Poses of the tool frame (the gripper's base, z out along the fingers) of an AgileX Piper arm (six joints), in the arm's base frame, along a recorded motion.
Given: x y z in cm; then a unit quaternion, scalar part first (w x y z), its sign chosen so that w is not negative.
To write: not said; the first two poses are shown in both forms.
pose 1, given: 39.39 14.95 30.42 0.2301 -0.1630 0.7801 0.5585
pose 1, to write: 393.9 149.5 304.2 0.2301 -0.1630 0.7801 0.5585
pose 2, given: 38.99 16.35 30.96 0.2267 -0.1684 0.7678 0.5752
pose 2, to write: 389.9 163.5 309.6 0.2267 -0.1684 0.7678 0.5752
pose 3, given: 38.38 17.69 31.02 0.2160 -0.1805 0.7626 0.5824
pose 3, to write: 383.8 176.9 310.2 0.2160 -0.1805 0.7626 0.5824
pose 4, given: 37.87 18.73 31.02 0.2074 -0.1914 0.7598 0.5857
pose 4, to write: 378.7 187.3 310.2 0.2074 -0.1914 0.7598 0.5857
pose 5, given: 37.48 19.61 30.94 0.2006 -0.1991 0.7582 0.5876
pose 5, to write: 374.8 196.1 309.4 0.2006 -0.1991 0.7582 0.5876
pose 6, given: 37.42 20.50 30.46 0.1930 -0.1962 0.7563 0.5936
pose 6, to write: 374.2 205.0 304.6 0.1930 -0.1962 0.7563 0.5936
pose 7, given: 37.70 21.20 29.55 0.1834 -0.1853 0.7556 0.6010
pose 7, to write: 377.0 212.0 295.5 0.1834 -0.1853 0.7556 0.6010
